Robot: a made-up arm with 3 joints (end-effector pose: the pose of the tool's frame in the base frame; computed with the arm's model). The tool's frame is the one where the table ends. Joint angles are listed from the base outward.
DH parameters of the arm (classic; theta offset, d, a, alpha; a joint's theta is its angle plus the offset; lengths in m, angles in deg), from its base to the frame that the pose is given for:
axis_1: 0 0.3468 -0.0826 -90
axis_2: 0 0.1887 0.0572 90
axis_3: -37.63 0 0.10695 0
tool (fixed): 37.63 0.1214 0 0
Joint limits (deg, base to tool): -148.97..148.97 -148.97..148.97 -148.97..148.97
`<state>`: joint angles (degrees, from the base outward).
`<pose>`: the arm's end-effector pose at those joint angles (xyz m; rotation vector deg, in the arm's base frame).
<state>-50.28 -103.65 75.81</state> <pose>0.0465 0.3428 0.4554 -92.97 -47.28 18.12</pose>
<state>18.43 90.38 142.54</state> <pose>-0.0557 0.2893 0.3163 105.14 55.77 116.61</pose>
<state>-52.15 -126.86 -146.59</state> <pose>0.0631 0.2391 0.2344 -112.98 104.55 75.95</pose>
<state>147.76 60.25 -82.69</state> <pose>-0.0720 -0.0685 0.4043 -57.30 -26.99 58.71</pose>
